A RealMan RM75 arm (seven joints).
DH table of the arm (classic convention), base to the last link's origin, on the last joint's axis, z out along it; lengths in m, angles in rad. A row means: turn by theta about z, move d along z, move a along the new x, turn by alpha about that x. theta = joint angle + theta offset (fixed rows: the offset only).
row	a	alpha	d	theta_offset
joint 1	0.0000	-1.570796	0.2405	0.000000
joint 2	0.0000	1.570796	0.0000	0.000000
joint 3	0.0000	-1.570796	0.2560	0.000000
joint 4	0.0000	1.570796	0.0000	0.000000
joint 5	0.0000	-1.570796	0.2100	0.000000
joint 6	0.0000	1.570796	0.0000	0.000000
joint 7	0.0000	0.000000	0.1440	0.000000
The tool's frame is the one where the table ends.
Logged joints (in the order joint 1, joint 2, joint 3, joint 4, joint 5, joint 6, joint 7), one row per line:
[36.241, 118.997, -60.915, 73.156, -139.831, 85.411, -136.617]
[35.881, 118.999, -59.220, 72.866, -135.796, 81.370, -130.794]
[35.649, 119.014, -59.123, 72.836, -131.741, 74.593, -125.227]
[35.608, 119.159, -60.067, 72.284, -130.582, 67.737, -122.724]
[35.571, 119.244, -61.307, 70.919, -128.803, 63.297, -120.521]
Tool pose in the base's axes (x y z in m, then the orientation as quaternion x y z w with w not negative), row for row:
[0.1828, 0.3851, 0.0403, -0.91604, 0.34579, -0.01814, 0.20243]
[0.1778, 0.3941, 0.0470, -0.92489, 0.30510, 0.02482, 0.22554]
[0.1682, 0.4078, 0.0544, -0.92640, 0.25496, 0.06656, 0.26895]
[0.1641, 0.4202, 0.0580, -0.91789, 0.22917, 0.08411, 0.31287]
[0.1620, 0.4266, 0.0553, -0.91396, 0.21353, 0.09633, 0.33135]
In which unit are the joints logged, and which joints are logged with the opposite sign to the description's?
The joints are logged in degrees. Opposite sign: joint 4, joint 6, joint 7.
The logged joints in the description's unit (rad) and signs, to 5 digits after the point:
[0.63252, 2.07689, -1.06317, -1.27681, -2.44051, -1.49070, 2.38442]
[0.62624, 2.07692, -1.03358, -1.27175, -2.37009, -1.42017, 2.28279]
[0.62219, 2.07719, -1.03189, -1.27123, -2.29931, -1.30189, 2.18562]
[0.62148, 2.07972, -1.04837, -1.26159, -2.27909, -1.18223, 2.14194]
[0.62083, 2.08120, -1.07001, -1.23777, -2.24804, -1.10474, 2.10349]

